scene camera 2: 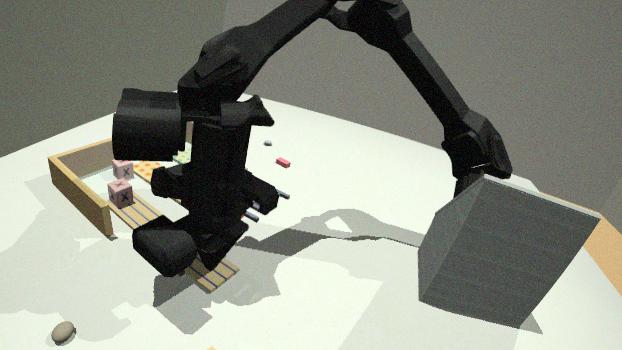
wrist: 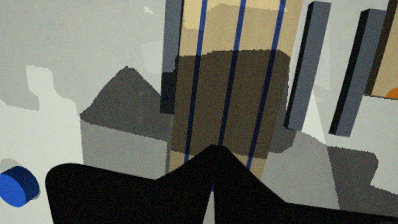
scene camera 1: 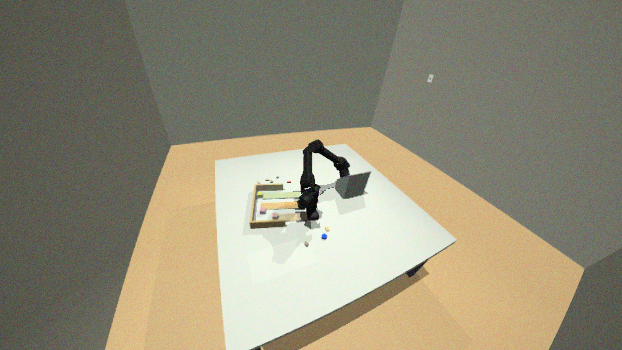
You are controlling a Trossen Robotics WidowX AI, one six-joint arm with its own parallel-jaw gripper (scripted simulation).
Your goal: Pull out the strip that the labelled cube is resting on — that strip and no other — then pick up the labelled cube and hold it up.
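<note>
The gripper (scene camera 2: 209, 268) can be seen, and the wrist view has the gripper (wrist: 217, 152) too.
</note>
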